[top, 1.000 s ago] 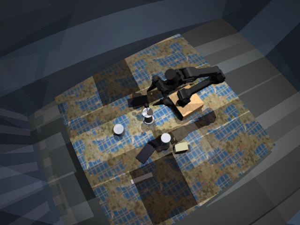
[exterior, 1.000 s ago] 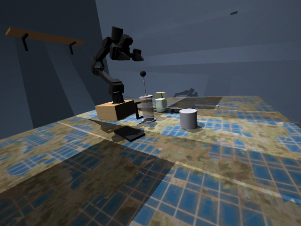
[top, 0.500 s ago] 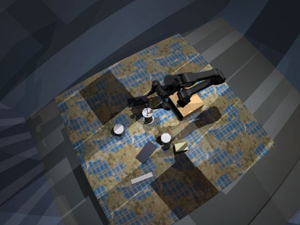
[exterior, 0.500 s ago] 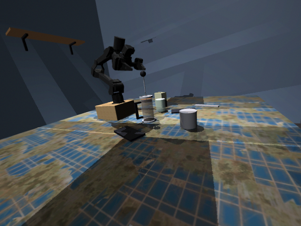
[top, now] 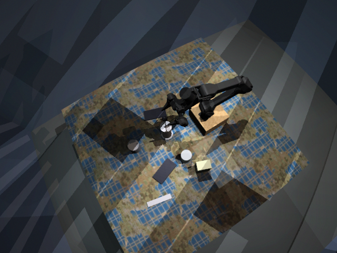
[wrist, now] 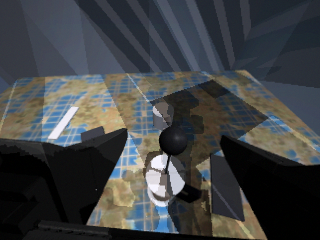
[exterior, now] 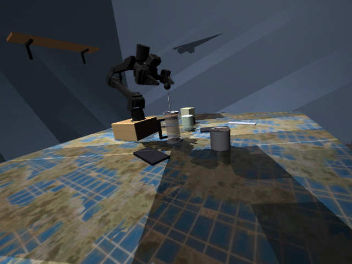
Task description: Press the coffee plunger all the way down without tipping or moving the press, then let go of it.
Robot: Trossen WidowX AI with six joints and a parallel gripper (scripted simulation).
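The coffee press lies 140 mm below my gripper tip, 10 mm to the right of it and 10 mm behind it. The rest, counted from my gripper tip: grey bar: 310 mm ahead, 280 mm to the left, 260 mm below; then cream block: 310 mm to the left, 200 mm below, 10 mm behind.
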